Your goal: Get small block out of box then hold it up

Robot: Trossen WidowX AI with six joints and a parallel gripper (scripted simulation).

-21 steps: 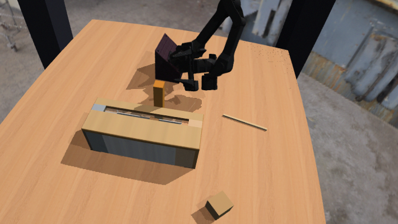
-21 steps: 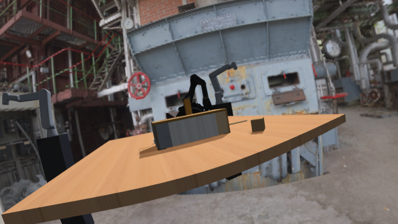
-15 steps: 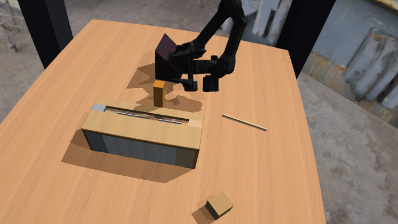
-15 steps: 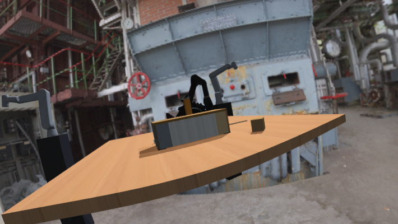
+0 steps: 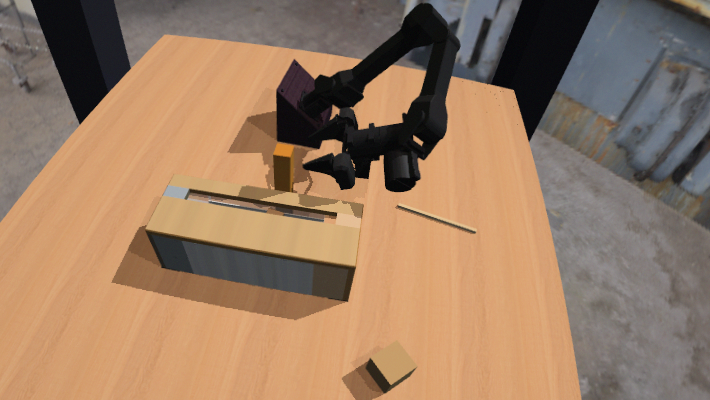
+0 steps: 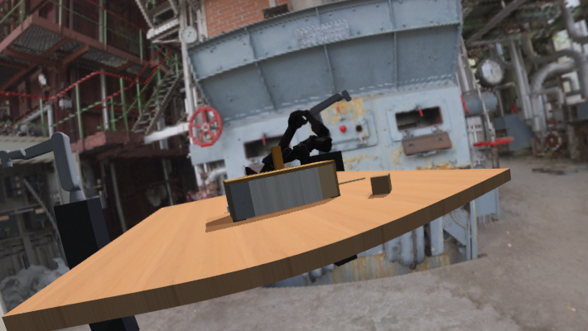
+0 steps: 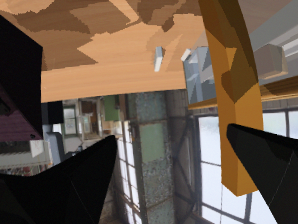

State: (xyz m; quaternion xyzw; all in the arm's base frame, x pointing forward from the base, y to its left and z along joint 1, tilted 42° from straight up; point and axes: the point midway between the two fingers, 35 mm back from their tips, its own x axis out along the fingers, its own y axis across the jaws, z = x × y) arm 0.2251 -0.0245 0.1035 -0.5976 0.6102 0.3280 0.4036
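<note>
The box lies 120 mm ahead of my gripper tip, 90 mm below it and 70 mm to the right of it. The rest, counted from my gripper tip: thin stick (310 mm to the left, 150 mm below, 10 mm ahead); then tan block (130 mm ahead, 70 mm below, 40 mm to the right).
</note>
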